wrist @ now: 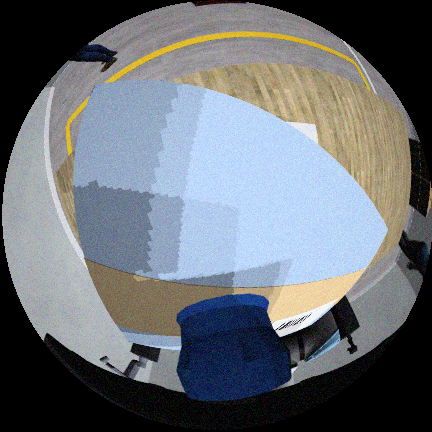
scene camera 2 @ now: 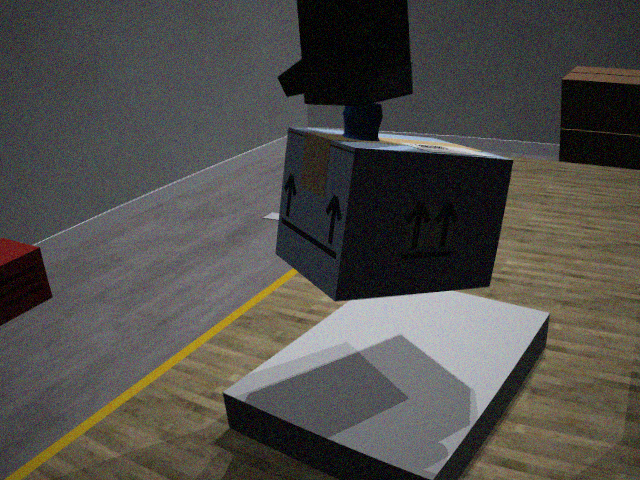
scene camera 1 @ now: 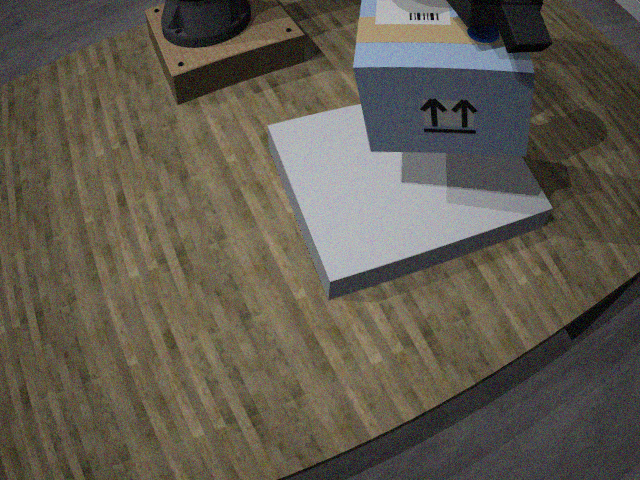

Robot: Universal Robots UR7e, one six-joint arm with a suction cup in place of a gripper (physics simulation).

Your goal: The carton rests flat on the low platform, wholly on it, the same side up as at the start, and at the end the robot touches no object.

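Where they show: hand, tool point: (wrist: 230, 295) (scene camera 1: 479, 40); arm's base, link origin: (scene camera 1: 205, 20).
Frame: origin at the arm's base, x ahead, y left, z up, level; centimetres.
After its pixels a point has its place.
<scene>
The light-blue carton (scene camera 1: 449, 111) {z 15.3, x 43.1, y 20.4 cm} (scene camera 2: 423, 222) {z 15.7, x 31.7, y 26.3 cm} (wrist: 260, 200) hangs in the air above the low white platform (scene camera 1: 310, 170) {z -1.8, x 34.7, y 8.7 cm} (scene camera 2: 454, 320) {z -1.8, x 35.3, y 12.9 cm} (wrist: 307, 131) {z -1.8, x 47.9, y 8.8 cm}. Its arrows point up, and tape and a barcode label show on its top. It looks slightly tilted in scene camera 2. A gap and its shadow show between it and the platform; in scene camera 1 it covers the platform's back right part. My gripper, a blue suction cup (scene camera 1: 483, 35) (scene camera 2: 361, 137) (wrist: 225, 302), is shut on the carton's top face, on the tape off the middle.
The robot's base plate (scene camera 1: 232, 59) {z -1.0, x 11.1, y 2.8 cm} lies on the wooden floor behind and left of the platform. A red block (scene camera 2: 20, 279) stands at the left, and dark boxes (scene camera 2: 599, 116) stand at the back right. A yellow line (scene camera 2: 155, 374) {z -6.6, x 62.0, y 37.8 cm} (wrist: 245, 34) runs along the floor. Dark-clothed legs (wrist: 95, 52) show.
</scene>
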